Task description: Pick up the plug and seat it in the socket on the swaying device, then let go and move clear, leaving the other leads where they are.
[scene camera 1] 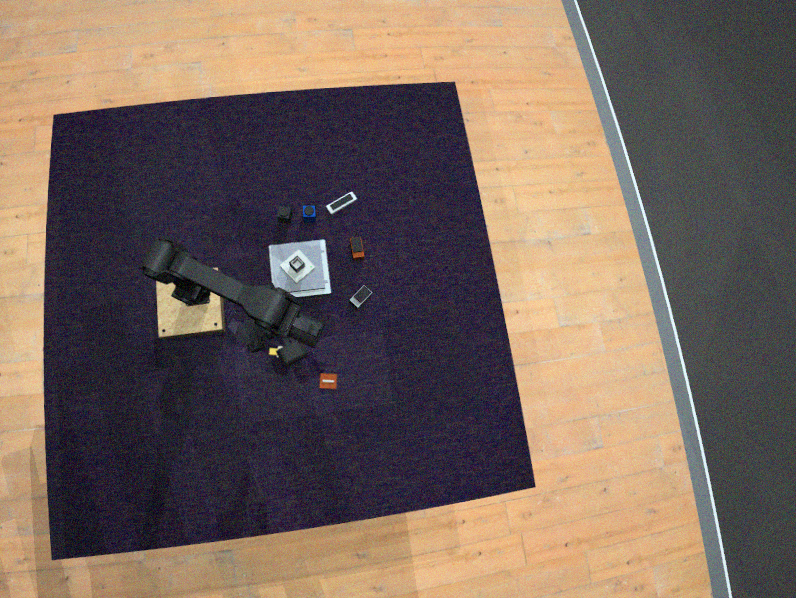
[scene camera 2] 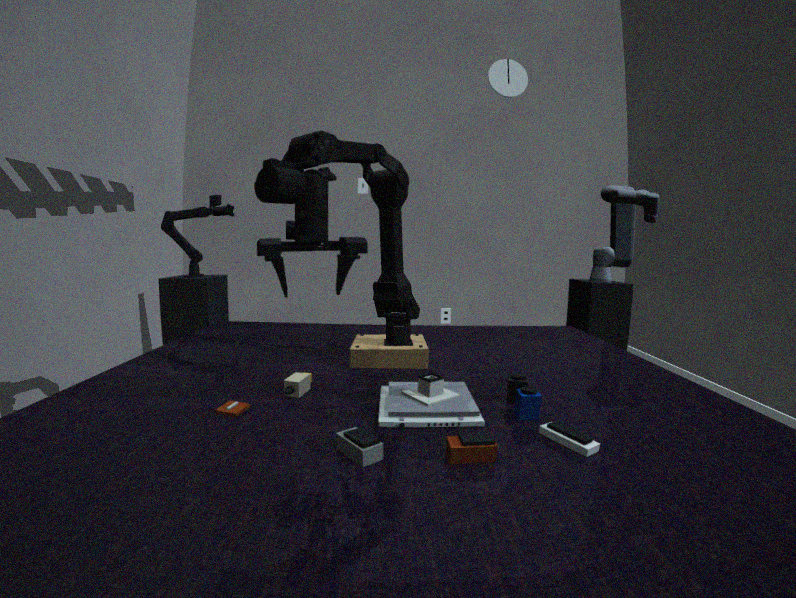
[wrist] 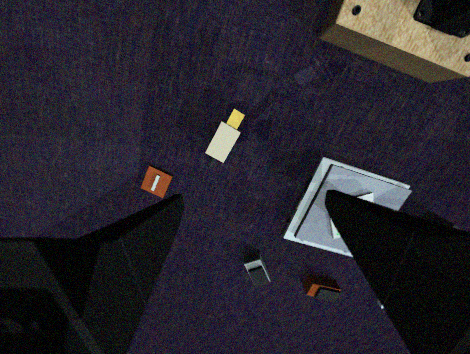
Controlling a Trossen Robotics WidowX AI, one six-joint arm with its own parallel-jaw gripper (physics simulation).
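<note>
The plug, a cream block with a yellow end (scene camera 1: 274, 351) (scene camera 2: 296, 384) (wrist: 223, 142), lies flat on the dark mat. In scene camera 1 the arm covers most of it. My gripper (scene camera 2: 312, 294) (wrist: 253, 198) is open and empty, fingers pointing down, high above the mat. In the wrist view the plug shows beyond the fingertips, left of the middle. The socket, a small grey open-topped box (scene camera 1: 296, 263) (scene camera 2: 430, 386), stands on a white square on the grey-white device (scene camera 1: 319, 257) (scene camera 2: 398, 404) (wrist: 314, 216). In the wrist view the right finger hides the socket.
A flat orange piece (scene camera 1: 328, 381) (scene camera 2: 232, 407) (wrist: 156, 182) lies near the plug. Around the device are a grey block (scene camera 1: 360, 296) (scene camera 2: 360, 446), an orange block (scene camera 1: 357, 247) (scene camera 2: 471, 449), a white bar (scene camera 1: 341, 202) (scene camera 2: 569, 438), a blue block (scene camera 1: 308, 213) (scene camera 2: 528, 405) and a black block (scene camera 1: 284, 213).
</note>
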